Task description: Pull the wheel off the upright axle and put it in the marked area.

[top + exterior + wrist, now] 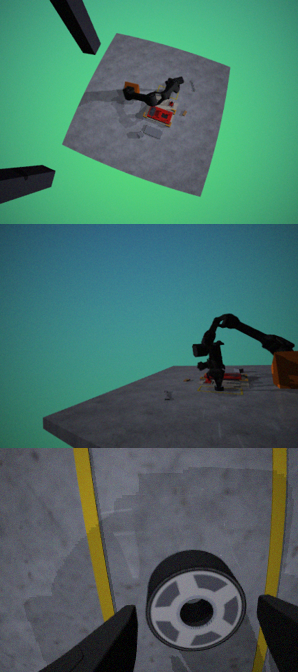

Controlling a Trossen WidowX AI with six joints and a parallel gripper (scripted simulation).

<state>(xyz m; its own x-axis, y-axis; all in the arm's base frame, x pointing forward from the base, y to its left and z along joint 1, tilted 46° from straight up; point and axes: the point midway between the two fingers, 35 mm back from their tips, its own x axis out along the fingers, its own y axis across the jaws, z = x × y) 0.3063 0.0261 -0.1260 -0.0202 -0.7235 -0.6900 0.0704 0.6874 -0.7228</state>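
Now: gripper tip right at the wheel.
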